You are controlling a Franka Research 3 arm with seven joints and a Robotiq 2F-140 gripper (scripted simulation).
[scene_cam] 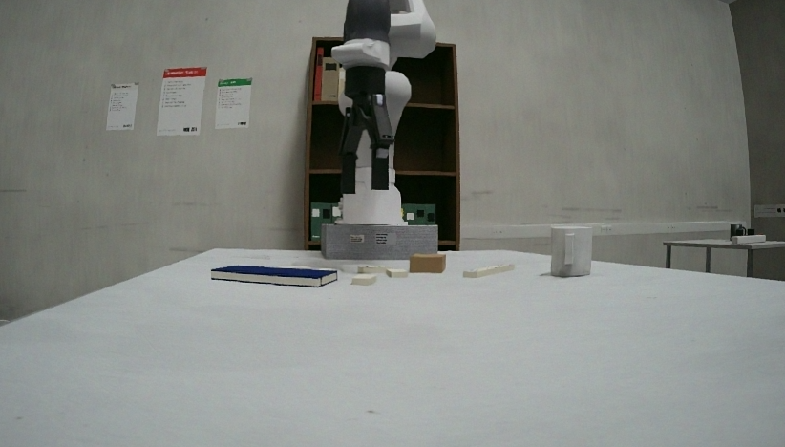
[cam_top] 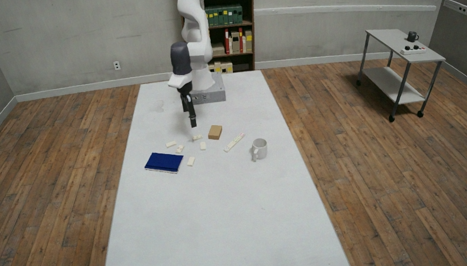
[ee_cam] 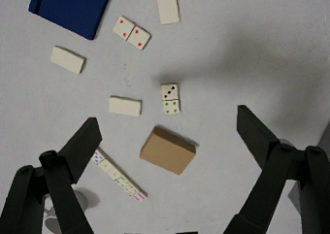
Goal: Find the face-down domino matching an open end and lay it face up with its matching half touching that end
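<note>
My hand is 150 mm above the domino, 120 mm to the left of it and 20 mm short of it. The rest, counted from my hand: blue book: 160 mm to the right, 150 mm ahead, 140 mm below; white mug: 310 mm to the left, 200 mm ahead, 120 mm below; brown block: 140 mm below, 120 mm to the left, 10 mm behind.
</note>
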